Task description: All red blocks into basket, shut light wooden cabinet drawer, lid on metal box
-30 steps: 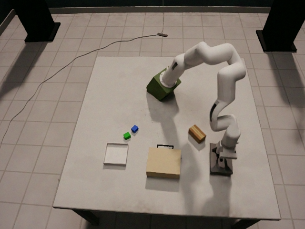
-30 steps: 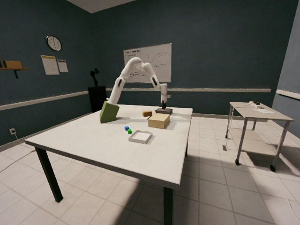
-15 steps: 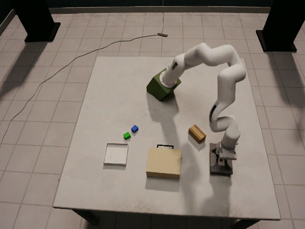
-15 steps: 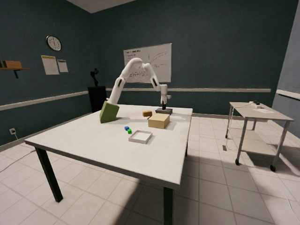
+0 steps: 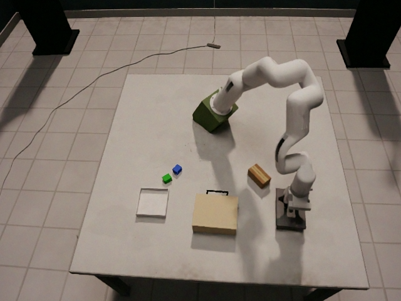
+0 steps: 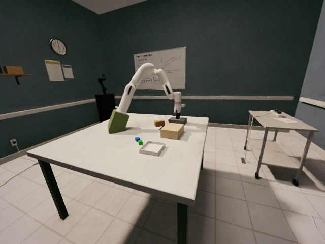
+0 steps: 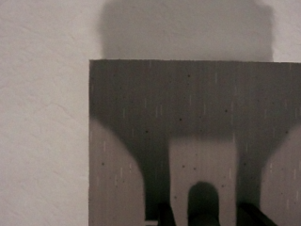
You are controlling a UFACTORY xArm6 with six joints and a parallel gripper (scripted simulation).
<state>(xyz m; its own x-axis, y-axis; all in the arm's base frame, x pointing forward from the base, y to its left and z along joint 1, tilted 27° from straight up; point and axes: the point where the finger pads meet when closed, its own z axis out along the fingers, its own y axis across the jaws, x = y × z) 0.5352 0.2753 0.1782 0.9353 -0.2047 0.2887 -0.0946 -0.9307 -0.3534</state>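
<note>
My hand is 2 cm above the grey metal lid. From my hand the other things lie so: blue block: 55 cm to the right, 23 cm behind, 6 cm below; then light wooden cabinet: 35 cm to the right, 3 cm below, 2 cm ahead; then drawer: 35 cm to the right, 4 cm below, 1 cm ahead.
</note>
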